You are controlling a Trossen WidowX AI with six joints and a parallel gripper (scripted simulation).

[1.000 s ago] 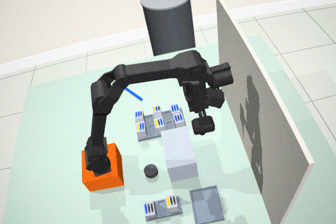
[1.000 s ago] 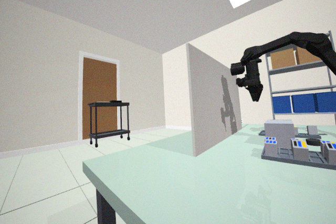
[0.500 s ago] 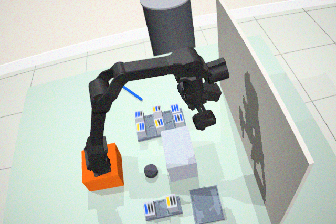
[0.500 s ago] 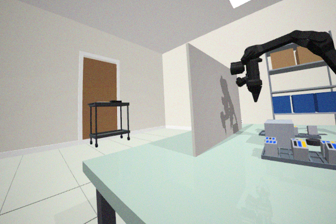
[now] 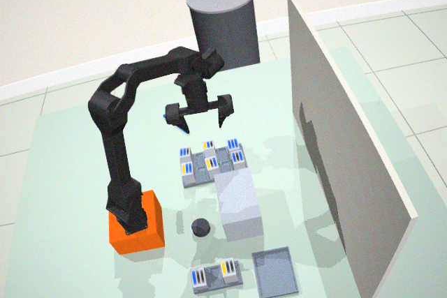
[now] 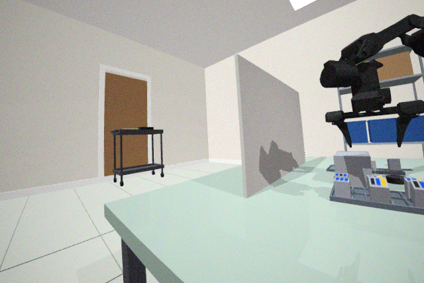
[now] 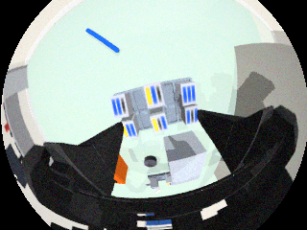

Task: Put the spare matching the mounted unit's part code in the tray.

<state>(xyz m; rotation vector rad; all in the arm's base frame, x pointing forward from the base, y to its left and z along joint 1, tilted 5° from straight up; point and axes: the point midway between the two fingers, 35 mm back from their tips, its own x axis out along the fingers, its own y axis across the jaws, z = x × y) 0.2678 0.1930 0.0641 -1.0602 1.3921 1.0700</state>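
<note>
Right now my gripper tip is 90 mm above the grey spare and 10 mm to the right of it. Round my gripper tip: tall grey block: 210 mm to the right, 90 mm below, 20 mm ahead; black puck: 230 mm to the right, 130 mm below, 100 mm behind; blue stick: 200 mm to the left, 130 mm below, 70 mm behind.
</note>
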